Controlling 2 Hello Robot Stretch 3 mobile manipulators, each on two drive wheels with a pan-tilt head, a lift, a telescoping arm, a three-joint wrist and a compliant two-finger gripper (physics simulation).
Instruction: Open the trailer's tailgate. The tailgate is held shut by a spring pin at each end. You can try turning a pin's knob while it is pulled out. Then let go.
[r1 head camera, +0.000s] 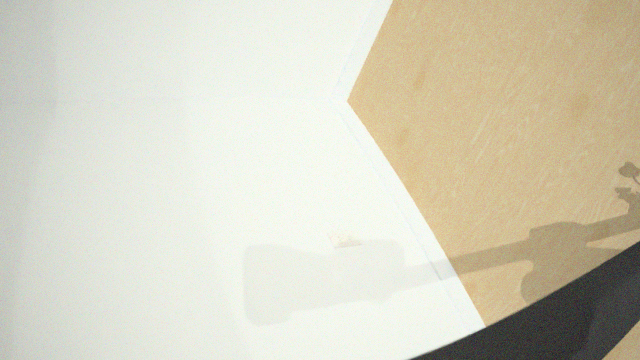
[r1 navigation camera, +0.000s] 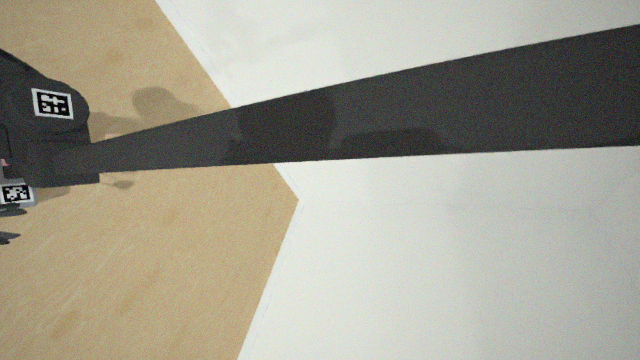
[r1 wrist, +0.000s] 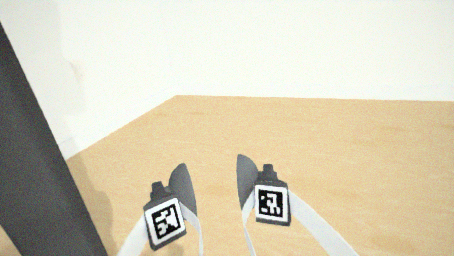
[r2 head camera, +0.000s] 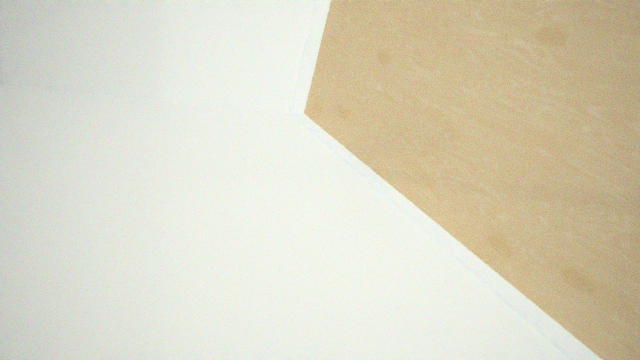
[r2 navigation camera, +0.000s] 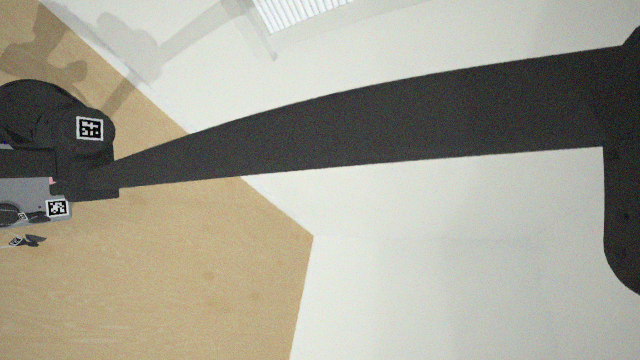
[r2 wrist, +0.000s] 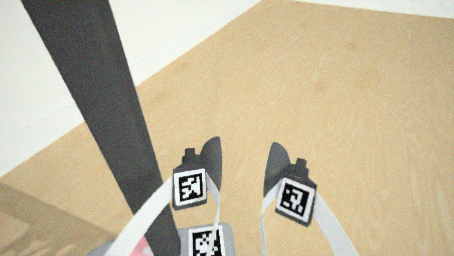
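Note:
The trailer, its tailgate and the spring pins do not show in any of the views. The r1 gripper (r1 wrist: 215, 182) is open in the r1 wrist view, its two dark fingertips apart above the wooden floor with no thing between them. The r2 gripper (r2 wrist: 243, 165) is open in the r2 wrist view, its fingertips apart above the floor, beside its own dark mast. How far either gripper is from the trailer cannot be told.
The wooden floor (r1 head camera: 500, 100) (r2 head camera: 450, 125) (r1 wrist: 325, 140) meets white walls (r1 head camera: 150, 175) (r2 head camera: 150, 225) at a corner. A dark mast (r1 navigation camera: 400, 110) (r2 navigation camera: 400, 115) crosses each navigation view. A white slatted panel (r2 navigation camera: 295, 12) is at the top of the r2 navigation view.

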